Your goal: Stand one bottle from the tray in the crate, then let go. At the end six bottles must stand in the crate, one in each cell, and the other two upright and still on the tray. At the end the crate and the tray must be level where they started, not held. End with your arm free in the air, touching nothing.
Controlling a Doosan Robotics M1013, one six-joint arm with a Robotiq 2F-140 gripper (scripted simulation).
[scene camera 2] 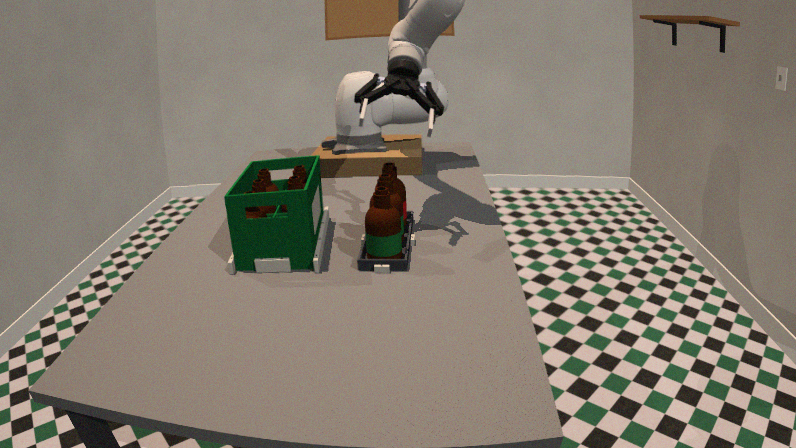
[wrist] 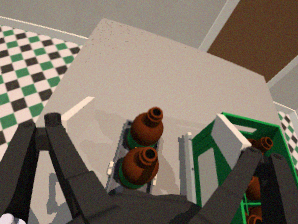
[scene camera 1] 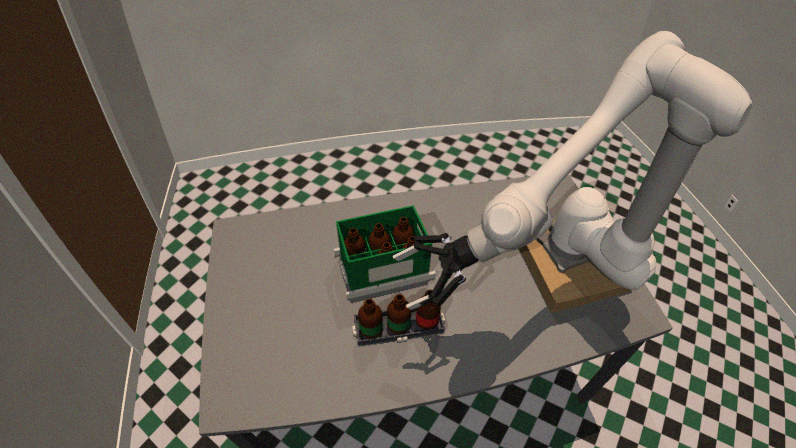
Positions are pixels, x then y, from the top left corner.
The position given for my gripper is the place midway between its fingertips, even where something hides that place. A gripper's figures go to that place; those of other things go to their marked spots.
Labels:
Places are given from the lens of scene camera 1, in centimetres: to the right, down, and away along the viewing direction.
my gripper (scene camera 1: 402,282): 1, 15, 112
dark tray (scene camera 1: 414,331): 5, 34, 131

